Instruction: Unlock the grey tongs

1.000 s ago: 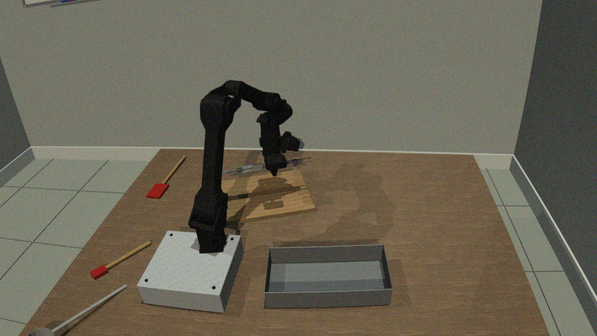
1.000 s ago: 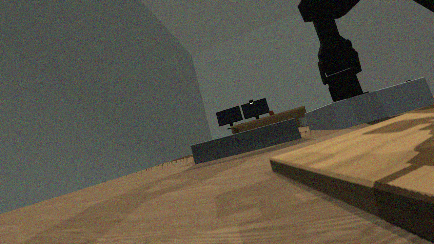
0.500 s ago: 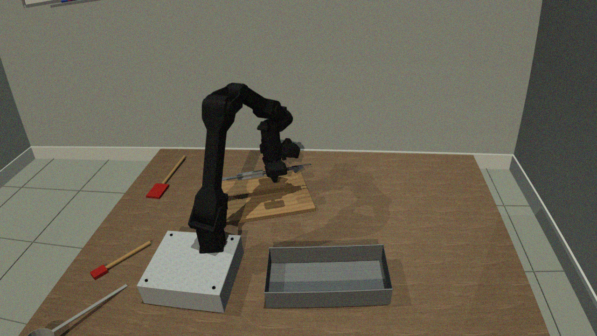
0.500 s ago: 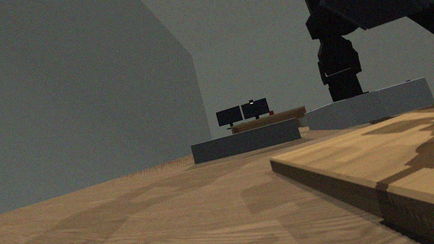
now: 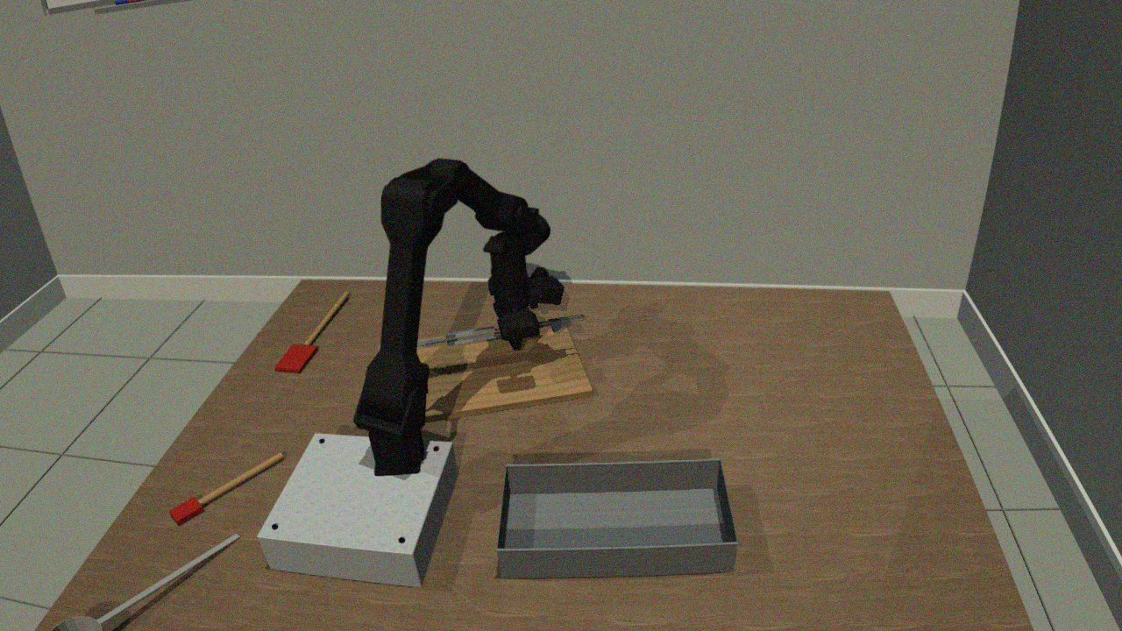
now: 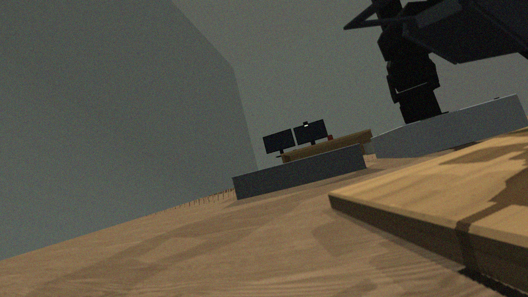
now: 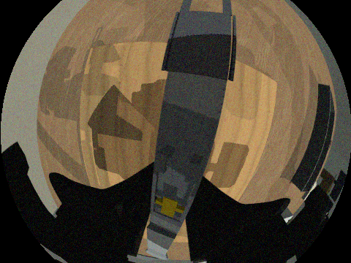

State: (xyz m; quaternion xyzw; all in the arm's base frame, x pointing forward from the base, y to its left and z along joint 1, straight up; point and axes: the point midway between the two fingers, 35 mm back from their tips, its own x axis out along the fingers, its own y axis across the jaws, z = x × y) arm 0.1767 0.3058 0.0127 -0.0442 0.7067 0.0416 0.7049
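The yellow lock piece is 40 mm above my gripper tip. The rest, counted from my gripper tip: roasting tin (420 mm to the right, 120 mm ahead, 20 mm below); then wooden board (70 mm behind, 40 mm below, 10 mm to the right).
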